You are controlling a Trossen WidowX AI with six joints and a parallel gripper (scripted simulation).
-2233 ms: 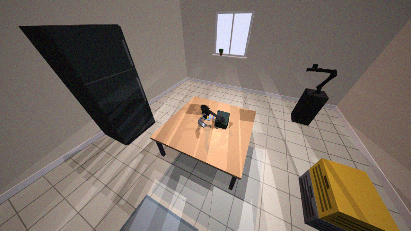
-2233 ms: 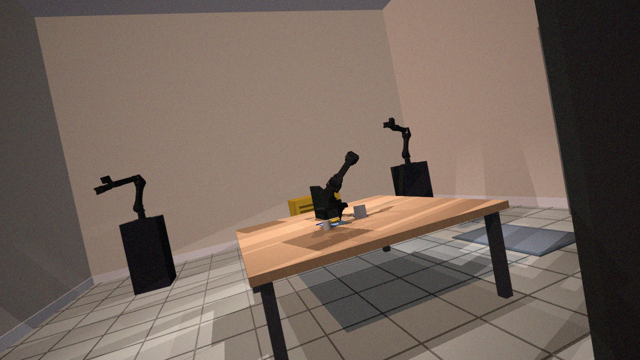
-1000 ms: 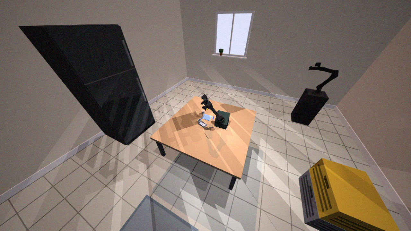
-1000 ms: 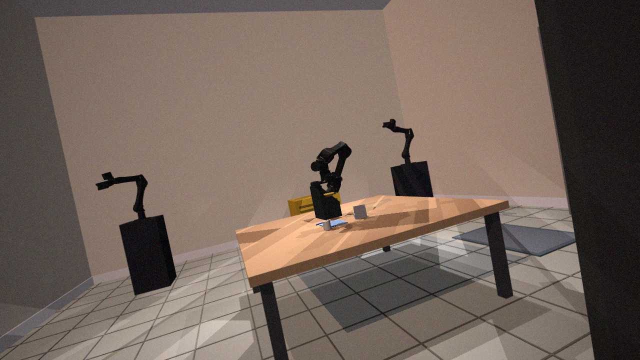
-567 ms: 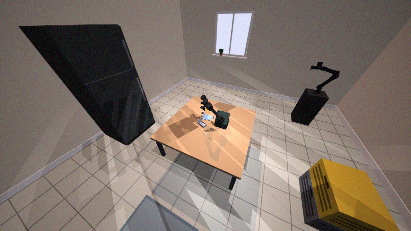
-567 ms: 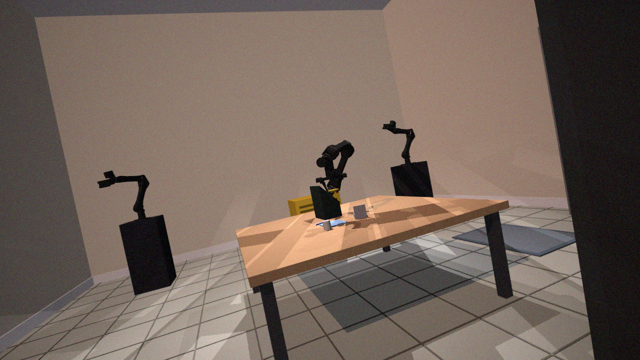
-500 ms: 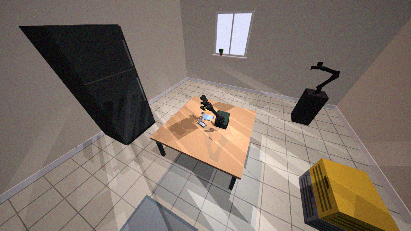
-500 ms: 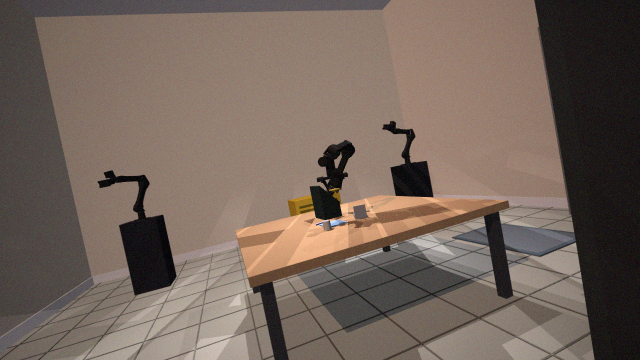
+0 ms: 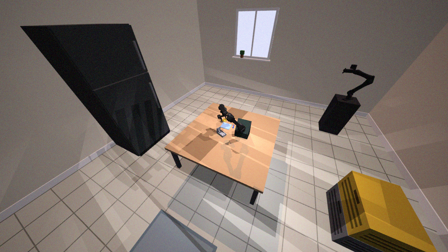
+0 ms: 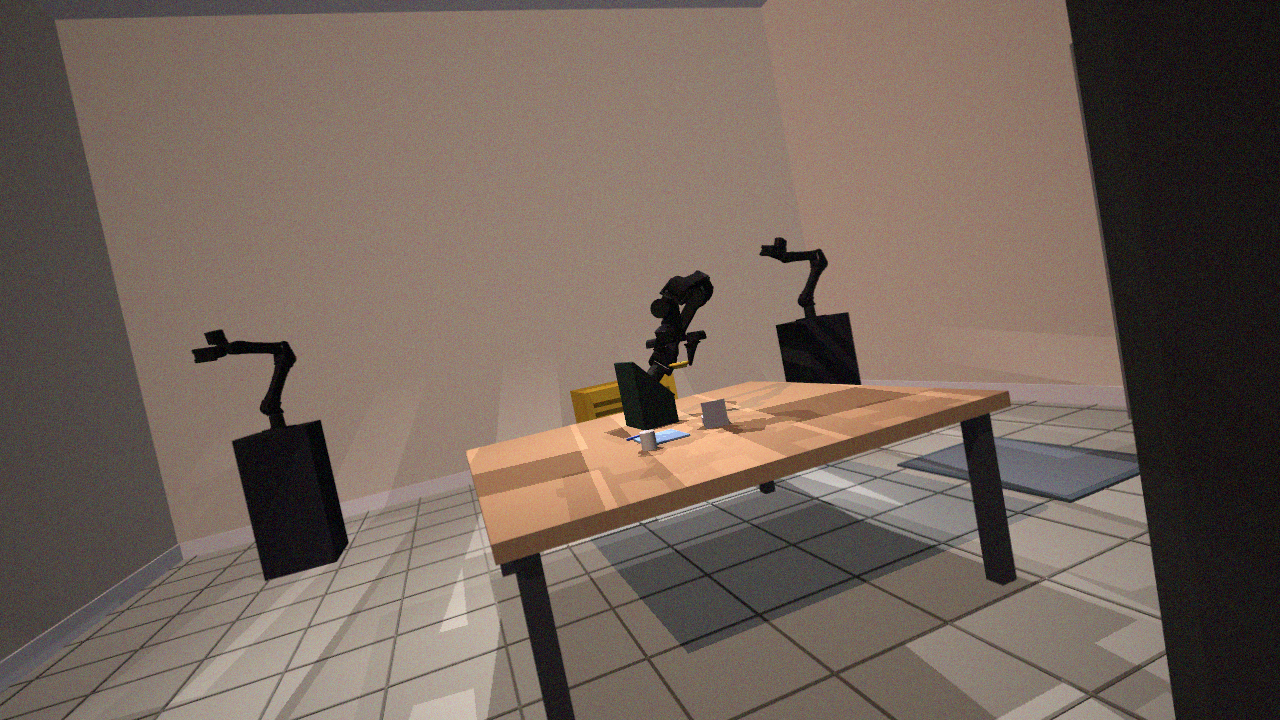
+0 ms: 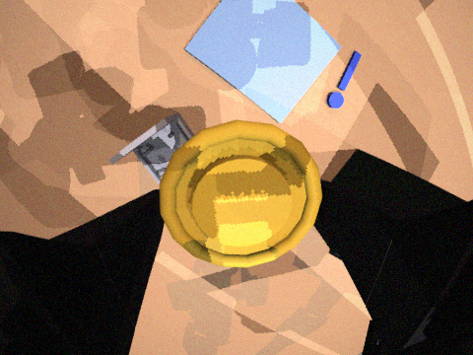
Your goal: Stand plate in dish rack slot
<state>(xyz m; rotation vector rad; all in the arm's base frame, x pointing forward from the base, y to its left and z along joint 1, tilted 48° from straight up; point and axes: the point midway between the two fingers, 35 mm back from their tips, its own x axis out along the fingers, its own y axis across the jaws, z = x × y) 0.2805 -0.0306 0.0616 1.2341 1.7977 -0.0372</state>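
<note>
The grey dish rack is 1 cm ahead of my gripper tip, 8 cm to the left of it and 17 cm below it. The rest, counted from my gripper tip: blue mat 3 cm ahead, 11 cm to the right, 19 cm below; yellow plate 1 cm above.
</note>
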